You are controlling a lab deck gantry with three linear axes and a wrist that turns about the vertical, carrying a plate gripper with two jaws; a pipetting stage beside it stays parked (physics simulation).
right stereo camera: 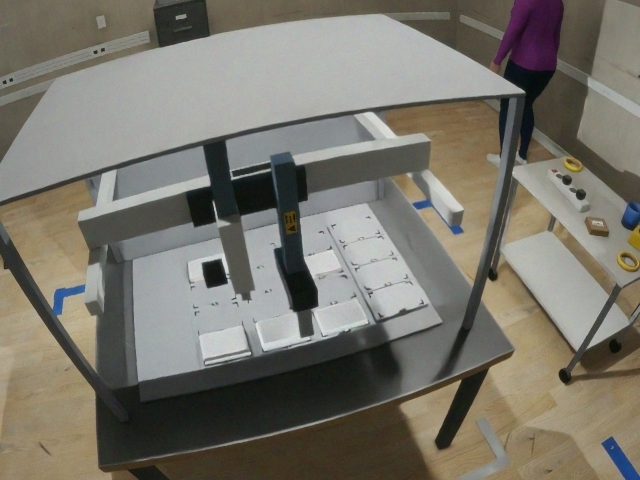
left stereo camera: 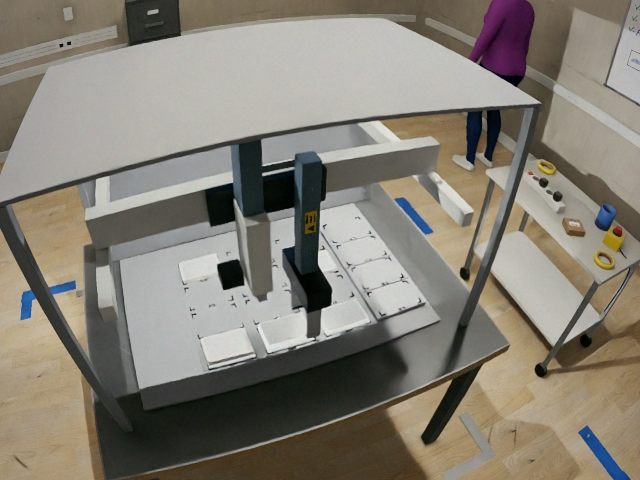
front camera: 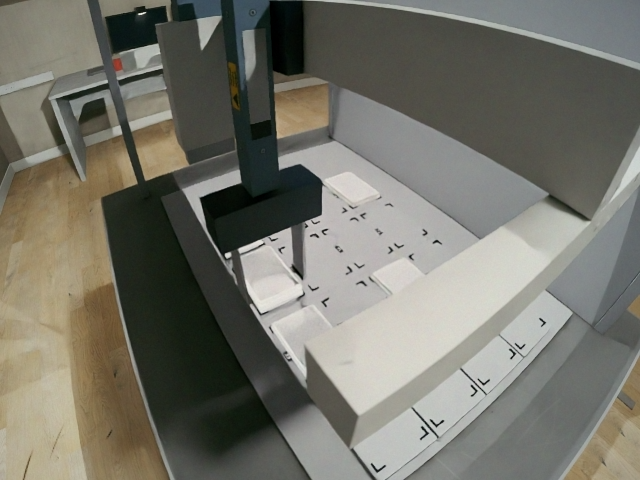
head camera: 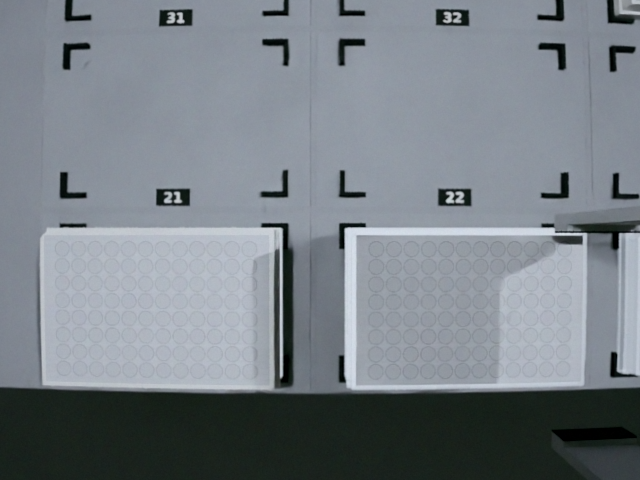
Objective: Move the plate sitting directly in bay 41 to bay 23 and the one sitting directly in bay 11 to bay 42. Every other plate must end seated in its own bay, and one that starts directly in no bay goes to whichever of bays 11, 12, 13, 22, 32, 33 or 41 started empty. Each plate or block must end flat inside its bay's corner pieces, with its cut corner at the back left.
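Frame: origin at the robot's base, x back, y right, z up, level; metres.
Where they show: gripper, fingertip midpoint: (right stereo camera: pixel 300 321) (left stereo camera: pixel 305 321) (front camera: pixel 273 284) (head camera: pixel 589 331); robot's base at its link origin: (right stereo camera: pixel 205 364) (left stereo camera: pixel 209 368) (head camera: pixel 69 372).
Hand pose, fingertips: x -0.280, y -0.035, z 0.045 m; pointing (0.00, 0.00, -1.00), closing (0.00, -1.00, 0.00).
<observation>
Each offset is from my fingertips to the top centre of the thing. "spot": to the spot under its first point.
My gripper (front camera: pixel 271 286) (left stereo camera: pixel 305 322) is open, with one jaw behind and one in front of the plate @(dy -0.008, dx +0.052, dz -0.018 m) (front camera: pixel 272 273) (head camera: pixel 454 310) (left stereo camera: pixel 281 333) in bay 12. In the head view its jaws show at the right edge. Two plates @(dy -0.008, dx +0.216, dz -0.018 m) (head camera: pixel 155 310) (left stereo camera: pixel 227 347) (right stereo camera: pixel 223 343) look stacked in bay 11. Another plate @(dy -0.008, dx -0.112, dz -0.031 m) (front camera: pixel 299 335) (left stereo camera: pixel 345 317) (right stereo camera: pixel 341 316) lies in bay 13. A plate @(dy -0.329, dx +0.216, dz -0.031 m) (front camera: pixel 352 187) (left stereo camera: pixel 197 267) lies at the back left, in bay 41. A plate @(dy -0.222, dx -0.112, dz -0.031 m) (front camera: pixel 397 276) (head camera: pixel 631 6) (right stereo camera: pixel 325 262) lies in bay 33. Bay 42 is hidden behind the pipetting stage or cannot be made out.
The parked pipetting stage (left stereo camera: pixel 254 248) (right stereo camera: pixel 235 253) hangs left of the gripper column. The white gantry beam (front camera: pixel 439 310) (left stereo camera: pixel 382 160) spans the deck. A strip of pale trays @(spot: dy -0.001, dx -0.276, dz -0.030 m) (left stereo camera: pixel 395 299) (right stereo camera: pixel 398 299) lies right of the bays. A low wall (left stereo camera: pixel 258 372) runs along the front.
</observation>
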